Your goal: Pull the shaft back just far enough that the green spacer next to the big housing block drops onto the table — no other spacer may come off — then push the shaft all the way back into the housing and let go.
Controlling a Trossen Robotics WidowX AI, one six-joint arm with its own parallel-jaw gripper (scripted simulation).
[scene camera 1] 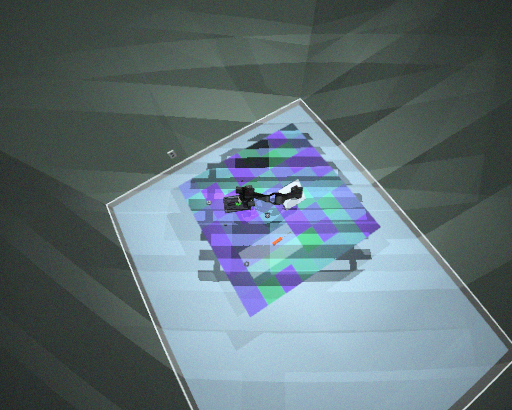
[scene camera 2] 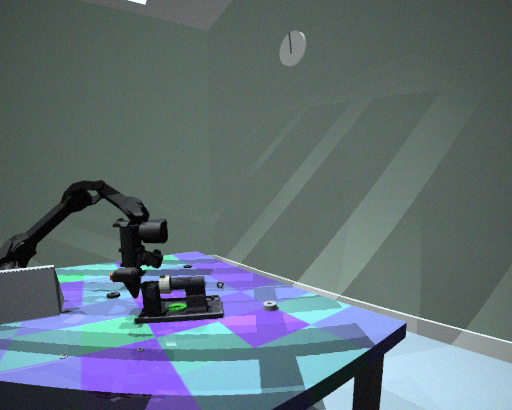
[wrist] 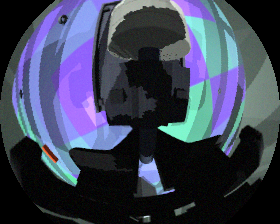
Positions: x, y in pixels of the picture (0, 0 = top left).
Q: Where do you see a housing block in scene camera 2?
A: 199, 306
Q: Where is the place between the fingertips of the gripper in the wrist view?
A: At 143, 127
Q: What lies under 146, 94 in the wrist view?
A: A housing block.
